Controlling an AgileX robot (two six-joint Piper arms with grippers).
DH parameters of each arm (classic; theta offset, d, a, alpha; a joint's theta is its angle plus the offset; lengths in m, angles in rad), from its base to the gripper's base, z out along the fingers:
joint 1: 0 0.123 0 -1.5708
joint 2: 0.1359 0 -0.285 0
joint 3: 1.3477 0 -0.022 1.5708
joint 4: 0 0.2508 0 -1.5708
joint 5: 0 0 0.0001 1.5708
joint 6: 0 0.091 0 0
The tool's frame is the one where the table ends.
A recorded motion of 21 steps. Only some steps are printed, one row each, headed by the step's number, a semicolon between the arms.
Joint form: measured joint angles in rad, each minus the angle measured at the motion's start. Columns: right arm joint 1, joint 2, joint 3, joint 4, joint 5, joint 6; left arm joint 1, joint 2, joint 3, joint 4, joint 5, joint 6.
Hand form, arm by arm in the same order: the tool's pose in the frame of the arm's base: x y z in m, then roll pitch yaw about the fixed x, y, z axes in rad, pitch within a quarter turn. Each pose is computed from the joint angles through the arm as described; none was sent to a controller.
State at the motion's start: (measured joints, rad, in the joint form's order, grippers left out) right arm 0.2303 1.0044 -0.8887 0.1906 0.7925 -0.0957; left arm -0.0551 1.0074 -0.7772 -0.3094 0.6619 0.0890
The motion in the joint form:
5: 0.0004 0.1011 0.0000 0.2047 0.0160 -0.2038; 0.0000 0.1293 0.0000 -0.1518 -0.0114 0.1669
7: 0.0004 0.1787 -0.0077 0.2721 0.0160 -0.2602; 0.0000 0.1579 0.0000 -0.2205 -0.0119 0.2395
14: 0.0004 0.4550 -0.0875 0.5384 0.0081 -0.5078; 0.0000 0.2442 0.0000 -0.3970 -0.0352 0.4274
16: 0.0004 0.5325 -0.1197 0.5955 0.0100 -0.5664; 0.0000 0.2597 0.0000 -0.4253 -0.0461 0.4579
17: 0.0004 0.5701 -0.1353 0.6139 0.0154 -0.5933; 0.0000 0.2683 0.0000 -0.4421 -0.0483 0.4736
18: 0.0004 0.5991 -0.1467 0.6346 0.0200 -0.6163; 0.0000 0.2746 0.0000 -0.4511 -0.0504 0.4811
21: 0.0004 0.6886 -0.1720 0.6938 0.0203 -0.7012; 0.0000 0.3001 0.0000 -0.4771 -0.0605 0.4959
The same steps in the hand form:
5: 0.2023 0.0736 0.3137 2.8740 0.6780 -2.8875; 0.2185 -0.0366 0.2821 -2.7757 0.6623 -3.0491
7: 0.2162 0.0810 0.3006 2.8293 0.6259 -2.8827; 0.2233 -0.0402 0.2775 -2.7503 0.6522 -3.0674
14: 0.2689 0.1079 0.2621 2.6675 0.5414 -2.8626; 0.2392 -0.0479 0.2634 -2.6882 0.6439 -3.0945
16: 0.2839 0.1143 0.2505 2.6341 0.5251 -2.8570; 0.2424 -0.0487 0.2609 -2.6807 0.6477 -3.0943
17: 0.2906 0.1170 0.2439 2.6248 0.5136 -2.8459; 0.2440 -0.0493 0.2594 -2.6737 0.6463 -3.0933
18: 0.2956 0.1193 0.2388 2.6115 0.5057 -2.8414; 0.2451 -0.0496 0.2582 -2.6698 0.6441 -3.0913
21: 0.3098 0.1253 0.2191 2.5865 0.4896 -2.8183; 0.2495 -0.0503 0.2530 -2.6565 0.6305 -3.0767

